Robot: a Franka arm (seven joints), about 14 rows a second.
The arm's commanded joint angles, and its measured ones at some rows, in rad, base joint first. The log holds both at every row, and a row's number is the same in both.
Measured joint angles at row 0: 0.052, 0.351, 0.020, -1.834, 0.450, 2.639, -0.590
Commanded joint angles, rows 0 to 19: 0.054, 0.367, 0.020, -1.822, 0.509, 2.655, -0.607; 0.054, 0.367, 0.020, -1.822, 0.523, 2.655, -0.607; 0.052, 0.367, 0.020, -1.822, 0.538, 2.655, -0.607; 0.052, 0.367, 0.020, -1.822, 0.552, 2.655, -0.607; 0.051, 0.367, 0.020, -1.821, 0.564, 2.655, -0.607; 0.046, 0.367, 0.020, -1.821, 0.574, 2.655, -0.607; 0.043, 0.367, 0.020, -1.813, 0.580, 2.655, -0.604; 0.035, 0.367, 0.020, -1.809, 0.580, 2.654, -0.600; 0.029, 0.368, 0.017, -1.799, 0.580, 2.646, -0.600; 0.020, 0.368, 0.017, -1.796, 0.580, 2.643, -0.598; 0.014, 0.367, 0.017, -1.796, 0.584, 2.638, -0.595; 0.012, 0.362, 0.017, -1.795, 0.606, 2.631, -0.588; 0.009, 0.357, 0.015, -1.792, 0.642, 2.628, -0.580; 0.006, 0.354, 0.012, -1.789, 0.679, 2.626, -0.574; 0.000, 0.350, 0.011, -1.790, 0.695, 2.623, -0.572; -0.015, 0.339, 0.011, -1.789, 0.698, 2.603, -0.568; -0.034, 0.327, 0.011, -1.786, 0.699, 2.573, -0.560; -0.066, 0.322, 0.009, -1.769, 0.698, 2.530, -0.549; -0.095, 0.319, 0.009, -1.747, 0.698, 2.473, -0.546; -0.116, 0.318, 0.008, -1.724, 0.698, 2.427, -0.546
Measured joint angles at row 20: -0.073, 0.328, 0.009, -1.773, 0.676, 2.516, -0.557
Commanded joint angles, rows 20 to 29: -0.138, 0.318, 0.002, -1.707, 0.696, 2.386, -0.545; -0.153, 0.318, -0.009, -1.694, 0.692, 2.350, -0.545; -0.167, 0.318, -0.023, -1.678, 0.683, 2.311, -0.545; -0.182, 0.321, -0.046, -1.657, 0.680, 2.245, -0.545; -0.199, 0.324, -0.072, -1.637, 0.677, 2.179, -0.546; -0.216, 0.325, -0.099, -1.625, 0.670, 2.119, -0.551; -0.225, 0.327, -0.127, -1.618, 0.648, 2.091, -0.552; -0.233, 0.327, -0.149, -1.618, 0.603, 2.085, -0.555; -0.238, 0.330, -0.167, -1.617, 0.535, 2.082, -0.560; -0.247, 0.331, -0.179, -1.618, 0.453, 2.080, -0.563
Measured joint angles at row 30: -0.240, 0.325, -0.160, -1.637, 0.551, 2.104, -0.563
